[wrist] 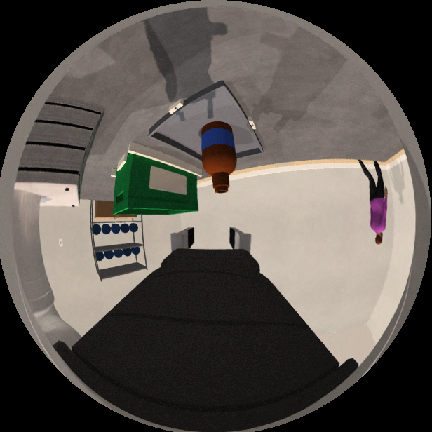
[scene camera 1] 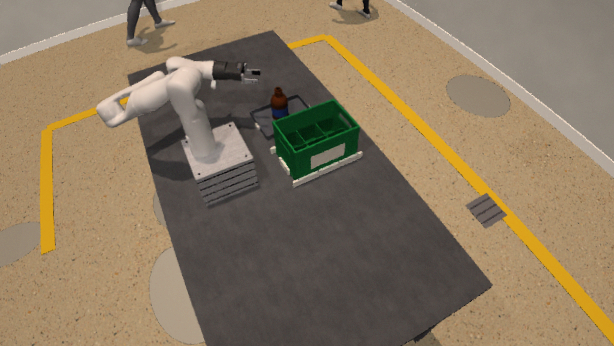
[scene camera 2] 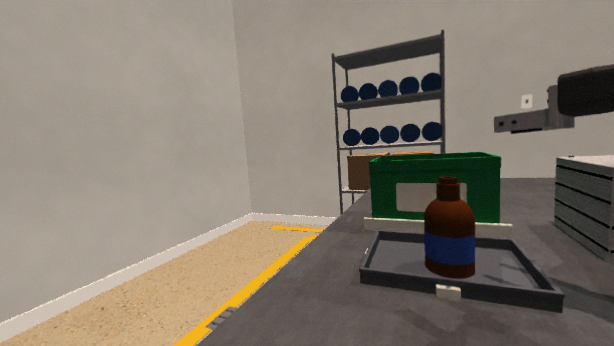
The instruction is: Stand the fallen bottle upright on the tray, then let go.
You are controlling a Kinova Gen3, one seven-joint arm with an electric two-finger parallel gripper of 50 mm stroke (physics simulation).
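Places are measured from the arm's base along level axes (x ahead, y left, z up), in centimetres.
Pixels of known places: gripper, fingertip midpoint: [scene camera 1: 259, 76] [scene camera 2: 503, 125]; arm's base at its link origin: [scene camera 1: 204, 147].
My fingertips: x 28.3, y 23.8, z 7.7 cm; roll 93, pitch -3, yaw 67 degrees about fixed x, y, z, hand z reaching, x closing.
For each thing: its top centre in the pictures, then the offset to it from my fingertips. Level surfaces: height alone.
- brown bottle at its top centre: [scene camera 2: 447, 177] [scene camera 1: 277, 88] dz -7.7, dx +7.2, dy -0.6 cm
- dark tray at its top centre: [scene camera 2: 442, 252] [scene camera 1: 283, 113] dz -21.1, dx +8.3, dy -1.8 cm
- green crate at its top centre: [scene camera 2: 428, 156] [scene camera 1: 315, 123] dz -6.2, dx +13.9, dy -28.3 cm
- table at its surface level: dz -23.7 cm
A brown bottle [scene camera 1: 279, 104] [scene camera 2: 449, 215] [wrist: 218, 150] with a blue band stands upright on the dark tray [scene camera 1: 264, 131] [scene camera 2: 500, 293] [wrist: 231, 92], inside its low rim. My gripper [scene camera 1: 256, 76] [wrist: 211, 234] is open, with nothing between its fingers. It is level, above the bottle's height and off to one side of it, apart from it. In the second scene view one finger of the gripper shows at the upper right, well clear of the bottle's neck.
A green crate [scene camera 1: 316, 135] [scene camera 2: 435, 200] [wrist: 145, 187] with compartments stands beside the tray, bordered by pale strips on the table [scene camera 1: 320, 250]. The arm's grey ribbed base block [scene camera 1: 227, 175] [scene camera 2: 582, 205] is on the tray's other side. A shelf rack [scene camera 2: 390, 54] stands behind. People stand beyond the table.
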